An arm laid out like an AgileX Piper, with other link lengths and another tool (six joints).
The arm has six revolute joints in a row. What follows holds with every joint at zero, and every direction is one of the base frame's. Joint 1 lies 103.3 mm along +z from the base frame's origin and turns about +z. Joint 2 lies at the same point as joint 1 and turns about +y. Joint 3 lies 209 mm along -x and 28.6 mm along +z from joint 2 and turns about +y. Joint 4 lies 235.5 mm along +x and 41.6 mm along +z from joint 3 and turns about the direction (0.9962, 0, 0.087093). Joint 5 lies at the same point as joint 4 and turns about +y. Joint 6 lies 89.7 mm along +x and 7.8 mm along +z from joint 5 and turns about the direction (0.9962, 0, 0.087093). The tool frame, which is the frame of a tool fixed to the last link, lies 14.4 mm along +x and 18 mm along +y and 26.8 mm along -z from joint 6; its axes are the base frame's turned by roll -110.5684, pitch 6.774 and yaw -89.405 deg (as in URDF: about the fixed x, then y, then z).
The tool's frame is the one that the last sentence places.
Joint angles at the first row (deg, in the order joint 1, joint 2, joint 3, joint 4, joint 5, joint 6):
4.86, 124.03, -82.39, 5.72, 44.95, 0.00
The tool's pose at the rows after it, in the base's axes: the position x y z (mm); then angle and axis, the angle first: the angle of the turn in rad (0 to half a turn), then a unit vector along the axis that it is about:
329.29 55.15 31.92 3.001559 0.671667 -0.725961 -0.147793
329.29 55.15 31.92 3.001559 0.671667 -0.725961 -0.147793
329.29 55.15 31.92 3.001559 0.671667 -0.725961 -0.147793
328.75 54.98 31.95 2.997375 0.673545 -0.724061 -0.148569
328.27 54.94 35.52 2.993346 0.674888 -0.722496 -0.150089
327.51 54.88 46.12 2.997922 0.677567 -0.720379 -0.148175
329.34 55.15 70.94 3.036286 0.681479 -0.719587 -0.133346
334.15 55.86 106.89 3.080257 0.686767 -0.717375 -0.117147
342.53 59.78 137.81 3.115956 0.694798 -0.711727 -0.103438
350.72 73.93 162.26 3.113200 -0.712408 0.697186 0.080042
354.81 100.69 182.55 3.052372 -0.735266 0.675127 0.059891
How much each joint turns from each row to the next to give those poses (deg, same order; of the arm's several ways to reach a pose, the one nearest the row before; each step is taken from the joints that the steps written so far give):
0.00, 0.00, 0.00, 0.00, 0.06, 0.00
0.00, 0.00, 0.00, 0.00, 0.00, 0.00
0.00, 0.00, 0.00, 0.00, 0.00, 0.00
0.00, 0.00, 0.00, 0.00, 0.25, -0.31
0.00, -0.47, -0.19, 0.00, 0.94, -0.18
0.00, -1.78, 0.00, 0.00, 1.43, -0.25
0.00, -3.94, -0.47, 0.00, 1.62, -0.04
0.00, -3.81, -3.48, 0.00, 4.13, 0.00
0.48, -0.91, -6.26, 0.00, 4.55, 0.00
2.15, 0.00, -5.79, -0.07, 1.52, 0.00
4.00, 0.44, -5.20, 0.00, 0.26, 0.78

